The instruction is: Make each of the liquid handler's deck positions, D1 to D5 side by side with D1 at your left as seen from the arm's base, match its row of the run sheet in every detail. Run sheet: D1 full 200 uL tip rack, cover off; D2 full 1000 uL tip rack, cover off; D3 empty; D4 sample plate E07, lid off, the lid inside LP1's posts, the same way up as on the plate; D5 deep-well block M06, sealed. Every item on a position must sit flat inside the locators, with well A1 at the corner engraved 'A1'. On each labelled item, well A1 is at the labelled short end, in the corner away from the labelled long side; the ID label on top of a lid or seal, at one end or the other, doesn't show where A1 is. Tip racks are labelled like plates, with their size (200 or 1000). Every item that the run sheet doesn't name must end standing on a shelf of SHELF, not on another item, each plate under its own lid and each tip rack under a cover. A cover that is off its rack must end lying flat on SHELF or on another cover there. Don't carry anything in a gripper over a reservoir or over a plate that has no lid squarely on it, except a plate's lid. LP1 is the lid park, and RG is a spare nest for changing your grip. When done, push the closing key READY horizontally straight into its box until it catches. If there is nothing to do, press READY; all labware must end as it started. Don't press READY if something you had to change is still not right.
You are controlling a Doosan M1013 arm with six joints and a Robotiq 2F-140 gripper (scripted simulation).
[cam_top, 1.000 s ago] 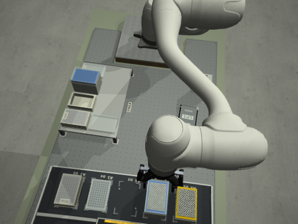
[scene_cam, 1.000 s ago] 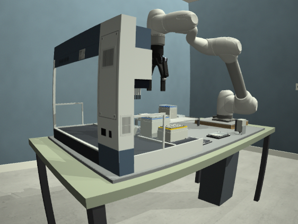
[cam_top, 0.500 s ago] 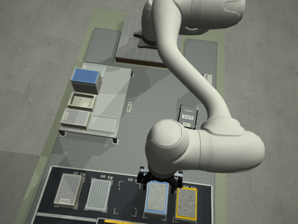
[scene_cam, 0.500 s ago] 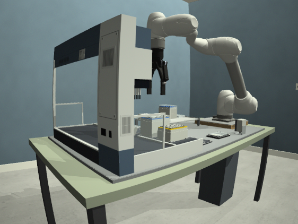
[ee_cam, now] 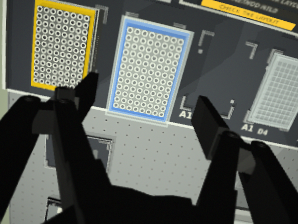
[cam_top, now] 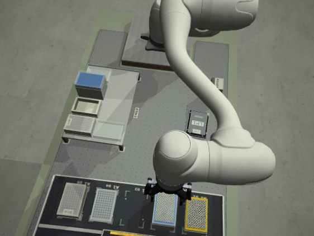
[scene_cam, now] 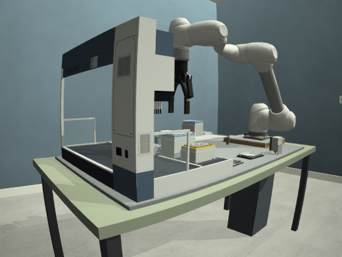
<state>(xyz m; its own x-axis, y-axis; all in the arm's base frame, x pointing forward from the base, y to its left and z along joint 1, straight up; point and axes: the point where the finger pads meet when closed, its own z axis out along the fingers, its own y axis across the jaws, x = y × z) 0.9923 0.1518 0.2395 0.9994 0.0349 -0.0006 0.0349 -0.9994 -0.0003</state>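
Right now the blue-rimmed tip rack is 1 cm behind my hand, 1 cm to the right of it and 14 cm below it. The rest, counted from my hand: yellow-rimmed tip rack (1 cm behind, 12 cm to the left, 17 cm below); clear sample plate (1 cm ahead, 25 cm to the right, 21 cm below); RG nest (25 cm behind, 10 cm to the left, 27 cm below).
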